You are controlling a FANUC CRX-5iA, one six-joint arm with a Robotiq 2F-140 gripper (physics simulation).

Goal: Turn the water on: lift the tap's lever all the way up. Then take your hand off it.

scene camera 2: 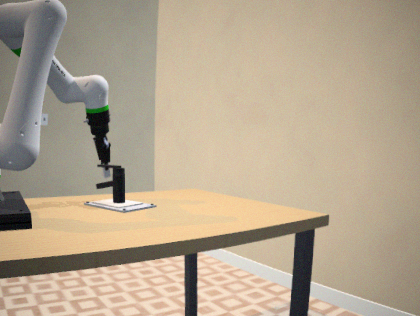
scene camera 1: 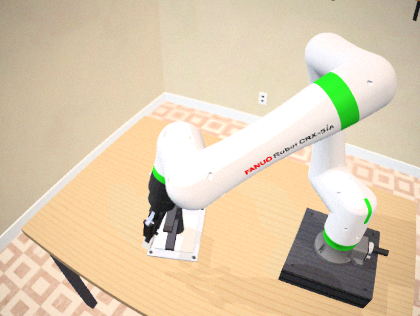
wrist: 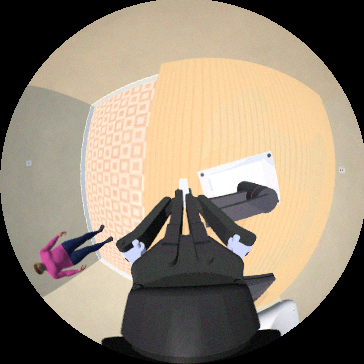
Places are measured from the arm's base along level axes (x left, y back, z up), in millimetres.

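Pixels of known places: gripper, fingertip midpoint: (scene camera 2: pixel 107 176) (scene camera 1: pixel 146 246) (wrist: pixel 183 184); arm's base at its link origin: (scene camera 1: pixel 334 247).
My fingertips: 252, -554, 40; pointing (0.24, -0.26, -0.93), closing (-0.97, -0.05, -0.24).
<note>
For each thing: its top centre in the pictures, then the offset to it from my fingertips, as dx, dy, dz. "spot": a spot on its surface instead. Level surfaces: height alone.
- black post at a spot on its surface: (scene camera 1: pixel 180 225) spot: -148, +39, -41
- white base plate at its top centre: (wrist: pixel 243 188) (scene camera 1: pixel 177 229) (scene camera 2: pixel 119 203) -159, +18, -88
- black spout at its top centre: (wrist: pixel 225 203) (scene camera 1: pixel 171 230) (scene camera 2: pixel 107 179) -92, +39, +0
- wooden table at its surface level: dz -99
The tap is a black post (scene camera 1: pixel 180 225) (scene camera 2: pixel 119 186) on a white base plate (scene camera 1: pixel 188 253) (scene camera 2: pixel 146 206) (wrist: pixel 212 177). Its lever (scene camera 1: pixel 170 220) (scene camera 2: pixel 111 166) is a flat black bar on top of the post, about level in scene camera 2. The black spout (scene camera 1: pixel 171 242) (scene camera 2: pixel 104 185) sticks out below the lever. My gripper (scene camera 1: pixel 146 243) (scene camera 2: pixel 106 172) (wrist: pixel 183 184) is shut and empty, pointing down beside the tap. In scene camera 2 its pale tips show just below the lever's height, above the spout. Whether they touch the lever cannot be told.
The tap's plate lies on the wooden table (scene camera 1: pixel 100 200) (scene camera 2: pixel 225 220) (wrist: pixel 185 110). The arm's dark base block (scene camera 1: pixel 300 255) (scene camera 2: pixel 15 212) stands on the same table. A person in a pink top (wrist: pixel 57 261) shows beyond the table in the wrist view.
</note>
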